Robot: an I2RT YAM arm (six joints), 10 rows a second.
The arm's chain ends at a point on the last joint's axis. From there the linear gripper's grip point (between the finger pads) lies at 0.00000 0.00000 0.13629 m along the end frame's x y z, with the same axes.
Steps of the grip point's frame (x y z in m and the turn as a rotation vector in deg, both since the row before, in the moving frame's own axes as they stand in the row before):
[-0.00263 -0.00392 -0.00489 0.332 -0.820 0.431]
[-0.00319 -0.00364 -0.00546 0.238 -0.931 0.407]
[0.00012 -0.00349 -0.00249 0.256 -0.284 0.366]
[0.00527 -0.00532 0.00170 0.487 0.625 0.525]
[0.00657 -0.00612 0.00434 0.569 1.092 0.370]
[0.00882 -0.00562 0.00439 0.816 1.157 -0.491]
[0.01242 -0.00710 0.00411 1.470 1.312 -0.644]
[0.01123 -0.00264 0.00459 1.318 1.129 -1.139]
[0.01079 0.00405 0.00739 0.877 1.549 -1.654]
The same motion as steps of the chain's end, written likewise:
[-0.00068 -0.00312 -0.00487 0.332 -0.820 0.431]
[-0.00098 -0.00307 -0.00544 0.238 -0.931 0.407]
[0.00079 -0.00288 -0.00249 0.256 -0.284 0.366]
[0.00378 -0.00417 0.00171 0.487 0.625 0.525]
[0.00397 -0.00478 0.00437 0.569 1.092 0.370]
[0.00608 -0.00367 0.00443 0.816 1.157 -0.491]
[0.00932 -0.00359 0.00419 1.470 1.312 -0.644]
[0.00858 0.00052 0.00465 1.318 1.129 -1.139]
[0.00714 0.00619 0.00746 0.877 1.549 -1.654]

